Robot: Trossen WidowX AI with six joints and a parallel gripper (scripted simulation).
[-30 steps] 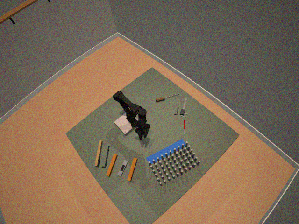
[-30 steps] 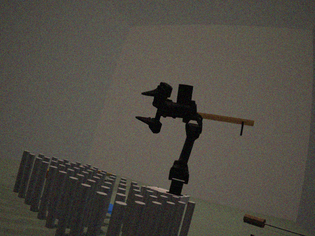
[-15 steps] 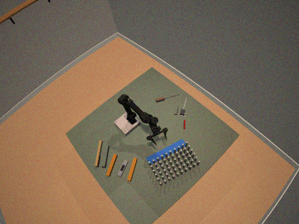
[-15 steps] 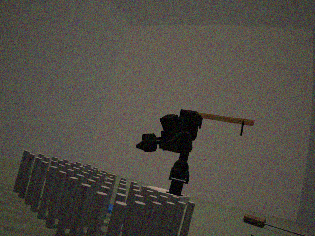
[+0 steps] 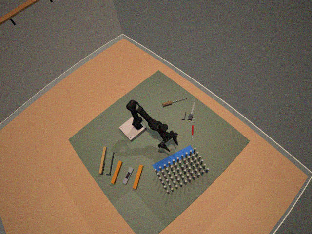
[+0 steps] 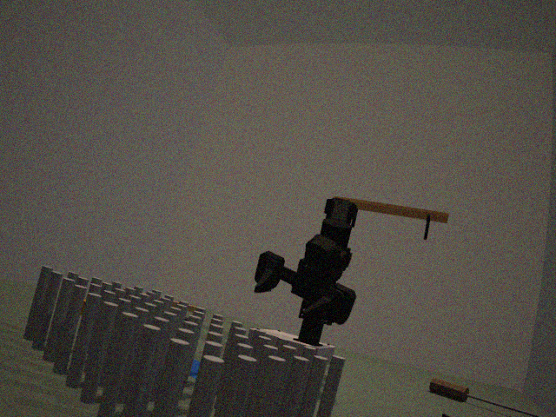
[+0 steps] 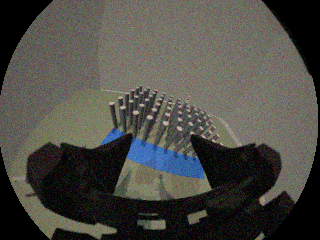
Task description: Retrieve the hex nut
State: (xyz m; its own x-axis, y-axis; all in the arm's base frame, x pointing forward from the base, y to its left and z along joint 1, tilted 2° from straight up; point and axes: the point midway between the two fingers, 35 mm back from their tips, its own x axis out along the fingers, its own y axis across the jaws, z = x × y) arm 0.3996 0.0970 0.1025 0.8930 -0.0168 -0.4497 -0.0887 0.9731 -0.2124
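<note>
Now: the hook tool 43 cm behind my gripper tip, 38 cm to the left of it and 14 cm below it. From my gripper tip the other things lie so: blue taped strip 15 cm below, 3 cm to the right, 2 cm ahead; then red-handled screwdriver 25 cm to the left, 14 cm below, 5 cm behind; then grey block 44 cm to the right, 14 cm below, 9 cm behind.
</note>
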